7 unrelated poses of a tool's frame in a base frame.
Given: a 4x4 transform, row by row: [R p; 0 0 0 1], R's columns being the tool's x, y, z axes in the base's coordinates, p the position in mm. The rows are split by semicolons.
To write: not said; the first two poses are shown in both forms.
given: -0.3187 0.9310 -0.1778 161.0; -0.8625 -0.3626 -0.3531 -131.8; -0.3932 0.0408 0.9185 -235.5; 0 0 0 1
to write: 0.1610 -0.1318 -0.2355; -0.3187 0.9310 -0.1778; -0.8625 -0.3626 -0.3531; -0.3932 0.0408 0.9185
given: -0.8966 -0.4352 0.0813 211.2; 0.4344 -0.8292 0.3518 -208.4; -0.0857 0.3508 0.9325 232.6; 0 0 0 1
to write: 0.2112 -0.2084 0.2326; -0.8966 -0.4352 0.0813; 0.4344 -0.8292 0.3518; -0.0857 0.3508 0.9325
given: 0.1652 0.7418 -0.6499 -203.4; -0.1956 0.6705 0.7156 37.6; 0.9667 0.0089 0.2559 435.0; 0 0 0 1
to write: -0.2034 0.0376 0.4350; 0.1652 0.7418 -0.6499; -0.1956 0.6705 0.7156; 0.9667 0.0089 0.2559
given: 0.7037 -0.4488 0.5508 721.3; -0.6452 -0.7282 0.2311 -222.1; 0.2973 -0.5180 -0.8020 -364.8; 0 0 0 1
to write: 0.7213 -0.2221 -0.3648; 0.7037 -0.4488 0.5508; -0.6452 -0.7282 0.2311; 0.2973 -0.5180 -0.8020
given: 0.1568 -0.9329 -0.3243 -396.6; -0.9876 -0.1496 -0.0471 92.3; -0.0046 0.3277 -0.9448 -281.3; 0 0 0 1
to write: -0.3966 0.0923 -0.2813; 0.1568 -0.9329 -0.3243; -0.9876 -0.1496 -0.0471; -0.0046 0.3277 -0.9448
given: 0.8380 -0.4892 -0.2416 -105.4; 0.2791 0.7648 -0.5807 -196.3; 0.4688 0.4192 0.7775 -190.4; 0 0 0 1
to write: -0.1054 -0.1963 -0.1904; 0.8380 -0.4892 -0.2416; 0.2791 0.7648 -0.5807; 0.4688 0.4192 0.7775
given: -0.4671 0.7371 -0.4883 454.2; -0.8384 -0.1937 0.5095 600.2; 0.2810 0.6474 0.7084 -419.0; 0 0 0 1
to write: 0.4542 0.6002 -0.4190; -0.4671 0.7371 -0.4883; -0.8384 -0.1937 0.5095; 0.2810 0.6474 0.7084
